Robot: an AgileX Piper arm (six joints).
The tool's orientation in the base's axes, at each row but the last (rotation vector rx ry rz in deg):
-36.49, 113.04, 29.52
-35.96, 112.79, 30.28
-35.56, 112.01, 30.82
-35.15, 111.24, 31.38
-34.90, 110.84, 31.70
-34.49, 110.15, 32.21
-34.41, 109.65, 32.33
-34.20, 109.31, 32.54
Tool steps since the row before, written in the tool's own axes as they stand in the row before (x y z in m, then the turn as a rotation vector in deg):
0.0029, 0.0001, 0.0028, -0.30, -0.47, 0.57
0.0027, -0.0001, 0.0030, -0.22, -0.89, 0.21
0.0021, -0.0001, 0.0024, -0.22, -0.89, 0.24
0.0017, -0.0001, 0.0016, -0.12, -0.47, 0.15
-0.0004, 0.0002, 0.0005, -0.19, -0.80, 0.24
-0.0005, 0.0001, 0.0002, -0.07, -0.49, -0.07
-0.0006, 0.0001, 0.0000, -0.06, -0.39, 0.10
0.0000, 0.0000, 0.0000, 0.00, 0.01, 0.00
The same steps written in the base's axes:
0.0007, 0.0011, -0.0038, 0.80, 0.04, -0.03
0.0010, 0.0012, -0.0037, 0.79, -0.52, 0.01
0.0009, 0.0010, -0.0029, 0.81, -0.50, 0.00
0.0005, 0.0006, -0.0022, 0.44, -0.25, -0.01
0.0004, 0.0005, 0.0002, 0.74, -0.43, -0.02
0.0003, 0.0003, 0.0004, 0.29, -0.41, 0.03
0.0002, 0.0002, 0.0006, 0.34, -0.23, -0.03
0.0000, 0.0000, 0.0000, -0.01, 0.01, 0.00

